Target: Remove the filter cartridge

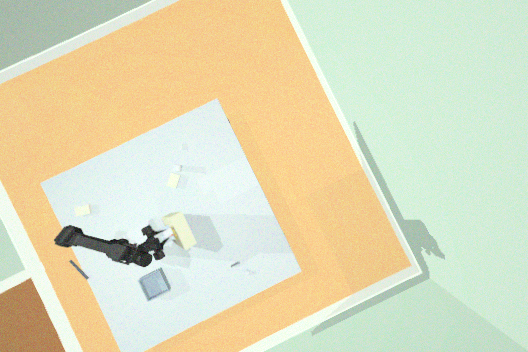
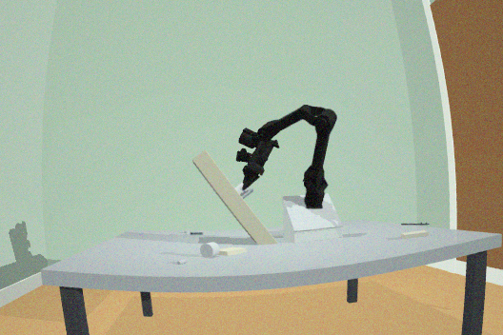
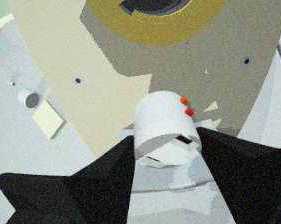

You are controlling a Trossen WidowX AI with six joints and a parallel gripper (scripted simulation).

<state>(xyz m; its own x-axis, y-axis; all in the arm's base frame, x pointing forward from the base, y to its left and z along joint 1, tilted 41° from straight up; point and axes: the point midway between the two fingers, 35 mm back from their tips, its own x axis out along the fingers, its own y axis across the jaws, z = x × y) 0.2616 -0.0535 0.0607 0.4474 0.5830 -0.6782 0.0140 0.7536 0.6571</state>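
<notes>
Now: the beige service panel 4 cm ahead of my gripper tip, 1 cm to the right of it and 2 cm below it. Round my gripper tip: round white filter cartridge right at my gripper tip; then grey square tray 34 cm behind, 28 cm to the right, 20 cm below.
</notes>
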